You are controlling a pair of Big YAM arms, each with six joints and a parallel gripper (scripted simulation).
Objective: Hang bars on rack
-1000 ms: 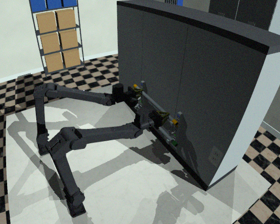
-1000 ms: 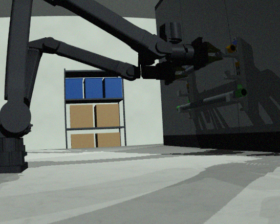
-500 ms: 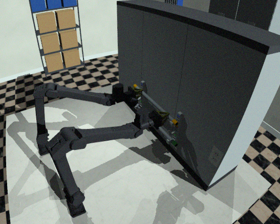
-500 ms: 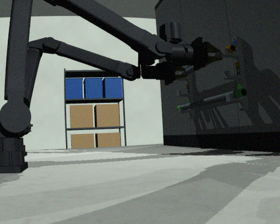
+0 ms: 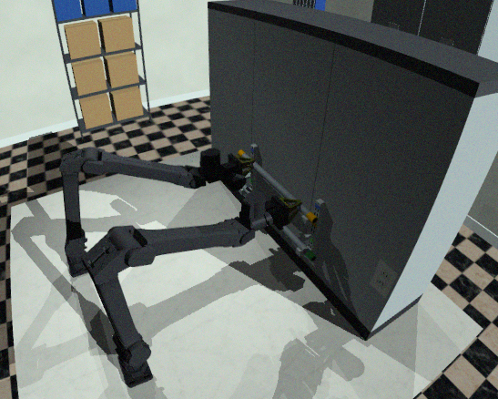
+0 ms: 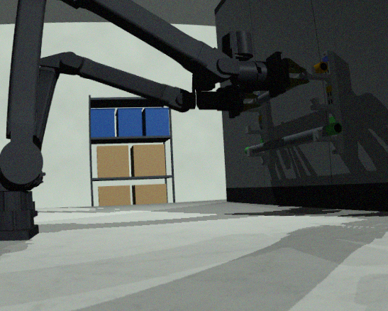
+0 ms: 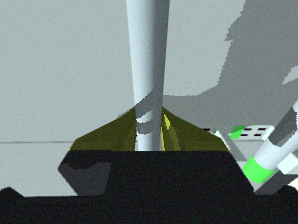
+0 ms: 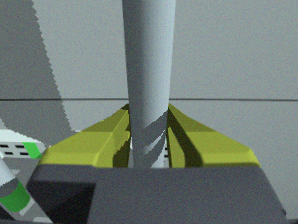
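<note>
Right now my left hand is 20 mm past the orange-ended bar and 150 mm to the left of it. Round my left hand: green-ended bar 30 mm behind, 160 mm to the right, 150 mm below; grey cabinet wall 180 mm ahead, 140 mm to the right, 110 mm above; wall outlet 60 mm behind, 670 mm to the right, 40 mm below.
</note>
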